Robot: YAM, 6 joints.
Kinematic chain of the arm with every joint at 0, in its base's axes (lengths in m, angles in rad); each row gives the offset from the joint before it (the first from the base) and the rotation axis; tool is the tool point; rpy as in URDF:
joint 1: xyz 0 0 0.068 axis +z
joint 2: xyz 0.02 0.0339 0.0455 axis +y
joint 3: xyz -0.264 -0.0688 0 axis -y
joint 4: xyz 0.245 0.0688 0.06 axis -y
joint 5: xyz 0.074 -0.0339 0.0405 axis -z
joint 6: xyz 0.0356 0 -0.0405 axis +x
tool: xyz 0 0 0 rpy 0 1.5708 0
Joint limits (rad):
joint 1: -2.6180..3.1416
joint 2: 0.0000..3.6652
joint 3: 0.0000..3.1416
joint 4: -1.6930..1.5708
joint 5: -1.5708..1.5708
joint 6: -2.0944..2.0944
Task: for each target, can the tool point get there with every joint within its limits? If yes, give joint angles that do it. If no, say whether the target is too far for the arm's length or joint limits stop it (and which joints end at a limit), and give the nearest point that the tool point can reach.
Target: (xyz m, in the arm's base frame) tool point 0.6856 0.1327 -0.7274
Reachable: no: too far | nearest point 0.4344 0.0841 -0.3240 | short by 0.478 m
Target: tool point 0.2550 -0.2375 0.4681
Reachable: yes | joints -0.7353 1.4937 1.5570 0.0833 0.1432 -1.7516
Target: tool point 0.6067 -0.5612 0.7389
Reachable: no: too far | nearest point 0.3777 -0.3494 0.4970 | short by 0.395 m
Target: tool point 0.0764 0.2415 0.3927
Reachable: yes | joints 1.1592 1.3199 1.4736 -1.0024 -0.8436 -0.3611
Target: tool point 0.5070 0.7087 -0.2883
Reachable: no: too far | nearest point 0.3409 0.4766 -0.1536 | short by 0.316 m
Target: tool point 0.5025 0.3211 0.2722
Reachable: yes | joints 0.5159 2.8955 2.8008 0.7855 -1.0812 -1.3907
